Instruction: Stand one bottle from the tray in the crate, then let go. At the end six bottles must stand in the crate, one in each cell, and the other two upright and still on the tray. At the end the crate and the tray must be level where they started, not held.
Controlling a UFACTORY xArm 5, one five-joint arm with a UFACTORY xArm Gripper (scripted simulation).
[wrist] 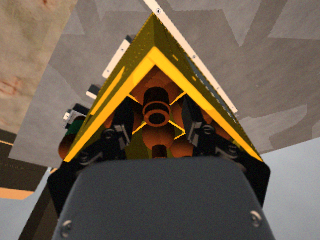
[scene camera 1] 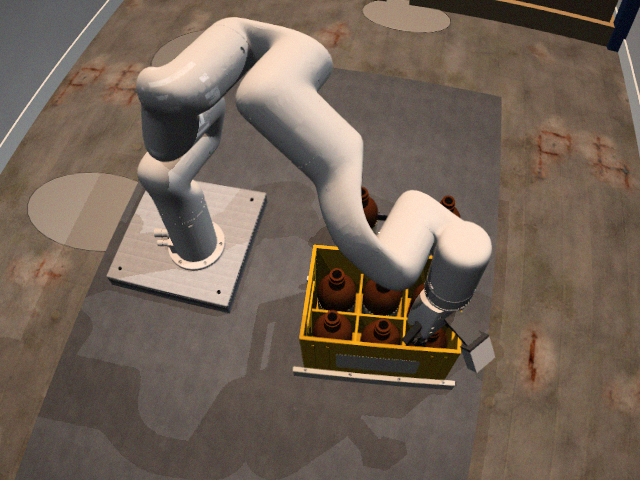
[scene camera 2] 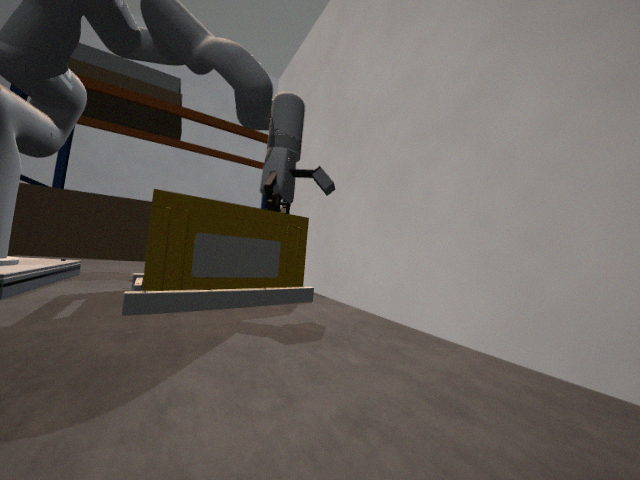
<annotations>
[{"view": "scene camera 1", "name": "my gripper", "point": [430, 332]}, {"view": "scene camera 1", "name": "yellow crate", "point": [318, 353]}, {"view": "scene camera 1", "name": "grey bar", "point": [297, 371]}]
</annotations>
